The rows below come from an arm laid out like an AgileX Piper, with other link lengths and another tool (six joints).
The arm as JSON. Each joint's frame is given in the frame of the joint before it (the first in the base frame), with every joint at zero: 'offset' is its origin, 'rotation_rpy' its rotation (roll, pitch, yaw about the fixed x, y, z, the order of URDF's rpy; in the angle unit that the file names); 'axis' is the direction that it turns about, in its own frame. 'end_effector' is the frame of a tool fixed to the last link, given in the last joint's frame.
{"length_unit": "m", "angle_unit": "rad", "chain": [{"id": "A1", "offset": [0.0, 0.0, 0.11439], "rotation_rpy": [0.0, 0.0, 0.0], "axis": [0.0, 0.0, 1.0]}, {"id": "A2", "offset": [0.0, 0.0, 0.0], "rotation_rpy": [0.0, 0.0, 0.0], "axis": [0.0, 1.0, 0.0]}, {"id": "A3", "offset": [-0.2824, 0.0, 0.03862], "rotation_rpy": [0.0, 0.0, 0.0], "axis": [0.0, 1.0, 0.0]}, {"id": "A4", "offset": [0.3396, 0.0, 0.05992], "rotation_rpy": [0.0, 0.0, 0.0], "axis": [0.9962, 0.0, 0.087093]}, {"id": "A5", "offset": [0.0, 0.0, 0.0], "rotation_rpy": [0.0, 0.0, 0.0], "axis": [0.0, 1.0, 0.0]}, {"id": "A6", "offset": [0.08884, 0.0, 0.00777], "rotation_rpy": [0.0, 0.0, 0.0], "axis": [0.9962, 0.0, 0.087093]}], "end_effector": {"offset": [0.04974, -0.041, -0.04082], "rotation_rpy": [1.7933, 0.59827, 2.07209]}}
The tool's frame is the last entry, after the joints.
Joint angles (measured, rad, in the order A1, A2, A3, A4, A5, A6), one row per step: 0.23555 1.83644 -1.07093 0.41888 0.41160 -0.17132; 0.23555 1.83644 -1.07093 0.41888 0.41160 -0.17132; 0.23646 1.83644 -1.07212 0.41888 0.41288 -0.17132; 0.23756 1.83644 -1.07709 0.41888 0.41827 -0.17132; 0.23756 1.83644 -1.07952 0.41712 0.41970 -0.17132; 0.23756 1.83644 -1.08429 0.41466 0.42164 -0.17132; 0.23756 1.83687 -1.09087 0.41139 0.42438 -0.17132; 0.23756 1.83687 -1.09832 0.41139 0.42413 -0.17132; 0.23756 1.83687 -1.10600 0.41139 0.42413 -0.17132; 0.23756 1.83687 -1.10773 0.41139 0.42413 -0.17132; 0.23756 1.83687 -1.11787 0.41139 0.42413 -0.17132; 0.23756 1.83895 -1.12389 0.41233 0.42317 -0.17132; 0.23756 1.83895 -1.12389 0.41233 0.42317 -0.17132; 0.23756 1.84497 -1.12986 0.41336 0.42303 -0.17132; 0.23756 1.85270 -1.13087 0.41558 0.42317 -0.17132; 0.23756 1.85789 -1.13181 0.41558 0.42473 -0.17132; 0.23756 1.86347 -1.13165 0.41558 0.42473 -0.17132
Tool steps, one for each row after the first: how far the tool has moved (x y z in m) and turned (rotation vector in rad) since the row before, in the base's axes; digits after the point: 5 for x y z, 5 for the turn. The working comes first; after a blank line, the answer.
Tool pose at each row, in the base's axes (x y z in m, rotation vector in rad; the steps are taken from these numbers as rounded here): 0.41000 0.09018 0.03824 -1.05655 -2.67027 -0.94084; 0.41000 0.09018 0.03824 -1.05655 -2.67027 -0.94084; 0.41013 0.09066 0.03858 -1.05461 -2.67035 -0.94096; 0.41092 0.09157 0.04000 -1.05036 -2.66990 -0.94189; 0.41157 0.09161 0.04073 -1.04803 -2.67193 -0.94175; 0.41292 0.09177 0.04218 -1.04447 -2.67565 -0.94302; 0.41474 0.09199 0.04401 -1.03976 -2.68037 -0.94435; 0.41718 0.09257 0.04636 -1.03807 -2.68504 -0.95232; 0.41963 0.09317 0.04880 -1.03623 -2.68965 -0.96036; 0.42019 0.09330 0.04935 -1.03582 -2.69069 -0.96217; 0.42340 0.09408 0.05260 -1.03336 -2.69675 -0.97281; 0.42527 0.09458 0.05366 -1.03337 -2.69891 -0.97857; 0.42527 0.09458 0.05366 -1.03337 -2.69891 -0.97857; 0.42677 0.09505 0.05296 -1.03420 -2.69804 -0.97958; 0.42654 0.09523 0.04989 -1.03748 -2.69194 -0.97446; 0.42629 0.09524 0.04788 -1.03809 -2.68834 -0.96879; 0.42587 0.09514 0.04539 -1.03948 -2.68491 -0.96277

0.00000 0.00000 0.00000 0.00000 0.00000 0.00000; 0.00013 0.00048 0.00034 0.00032 0.00005 0.00131; 0.00079 0.00091 0.00142 0.00134 0.00028 0.00281; 0.00065 0.00004 0.00073 -0.00072 -0.00133 0.00155; 0.00135 0.00016 0.00145 -0.00070 -0.00326 0.00214; 0.00182 0.00022 0.00183 -0.00100 -0.00398 0.00288; 0.00244 0.00058 0.00235 0.00175 -0.00748 -0.00008; 0.00245 0.00060 0.00244 0.00181 -0.00746 0.00000; 0.00056 0.00013 0.00055 0.00040 -0.00168 0.00000; 0.00321 0.00078 0.00325 0.00239 -0.00985 0.00000; 0.00187 0.00050 0.00106 0.00165 -0.00456 -0.00087; 0.00000 0.00000 0.00000 0.00000 0.00000 0.00000; 0.00150 0.00047 -0.00070 0.00080 0.00012 -0.00065; -0.00023 0.00018 -0.00307 0.00017 0.00709 -0.00126; -0.00025 0.00001 -0.00201 -0.00097 0.00561 0.00050; -0.00042 -0.00010 -0.00249 -0.00135 0.00558 0.00000
